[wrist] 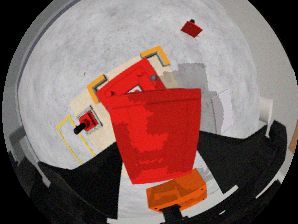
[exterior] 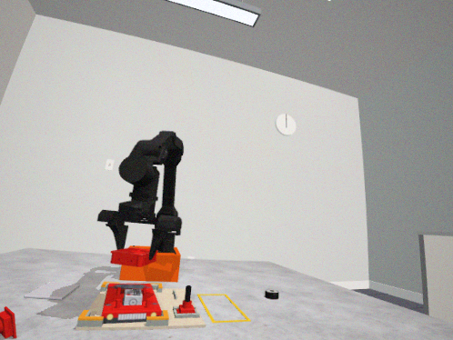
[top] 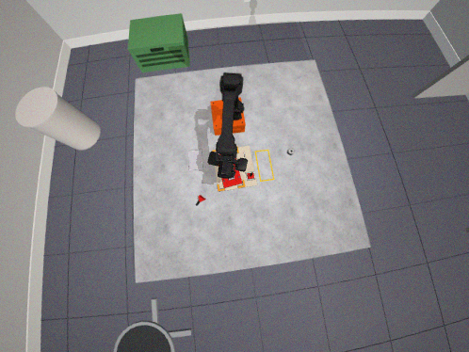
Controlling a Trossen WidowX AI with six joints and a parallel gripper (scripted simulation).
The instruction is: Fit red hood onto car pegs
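My gripper tip is 80 mm above the grey engine block, 30 mm short of it and 10 mm to the right of it. From my gripper tip the other things lie so: red hood: 10 mm above.
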